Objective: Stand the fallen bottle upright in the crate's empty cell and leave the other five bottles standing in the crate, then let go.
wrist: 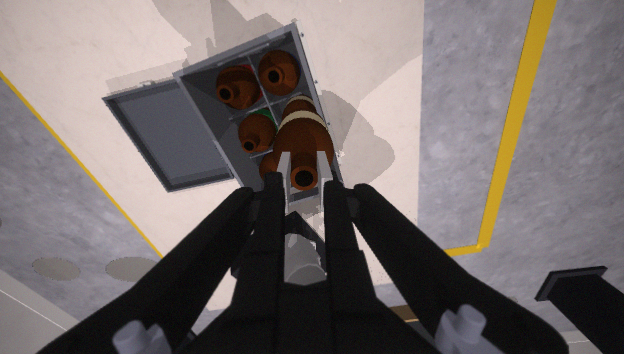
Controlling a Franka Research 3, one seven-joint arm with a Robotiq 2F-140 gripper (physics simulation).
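The grey crate [202,102] is in the upper middle of the wrist view, divided into cells. Brown bottles stand in it: one at the far left [238,88], one at the far right [280,72], one with a green band [257,131] nearer, and part of another [268,166] beside the left finger. My gripper [303,164] is shut on the neck of a brown bottle [302,142] with a cream band. Its mouth faces the camera, and its body reaches down over the crate's right side. Its base and the cell under it are hidden, and the fifth crate bottle cannot be made out clearly.
A shallow grey tray-like panel [167,135], perhaps the crate's lid, adjoins the crate's left side. Yellow lines [515,115] run on the grey floor on both sides. A black block-like object [585,295] is at the lower right.
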